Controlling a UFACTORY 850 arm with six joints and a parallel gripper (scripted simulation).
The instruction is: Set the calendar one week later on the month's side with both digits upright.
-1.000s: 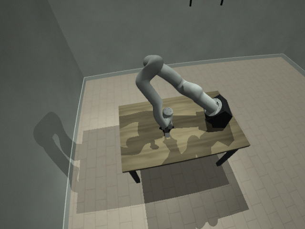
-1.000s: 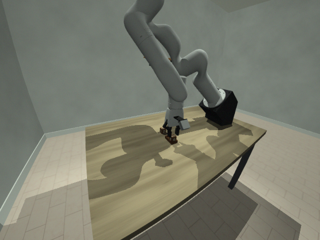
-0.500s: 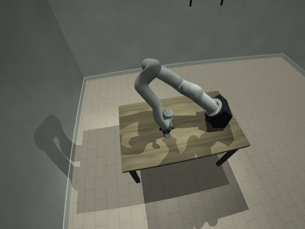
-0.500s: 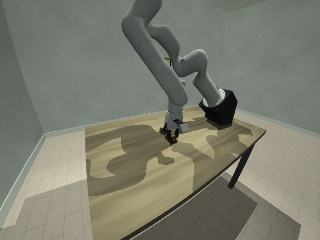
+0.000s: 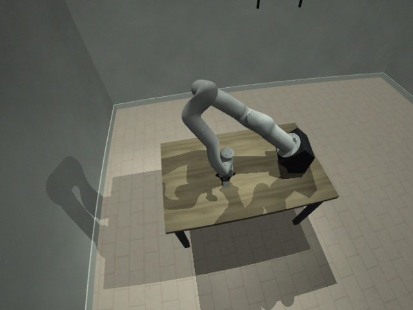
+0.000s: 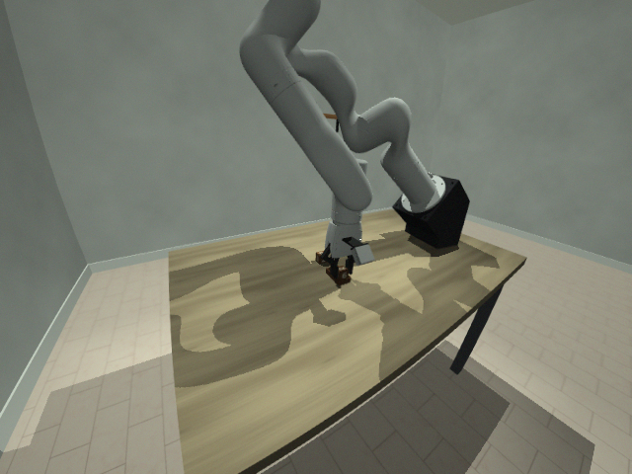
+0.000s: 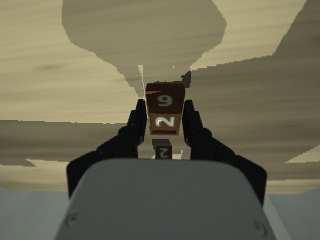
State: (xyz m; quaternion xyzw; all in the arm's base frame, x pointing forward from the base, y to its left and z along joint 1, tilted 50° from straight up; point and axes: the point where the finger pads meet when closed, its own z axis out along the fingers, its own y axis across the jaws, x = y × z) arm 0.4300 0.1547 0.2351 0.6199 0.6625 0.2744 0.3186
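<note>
My hand is 2 cm to the left of the brown tray and 3 cm above it. The rest, counted from my hand: brown digit cube: 1 cm ahead, 13 cm to the right, 2 cm below.
</note>
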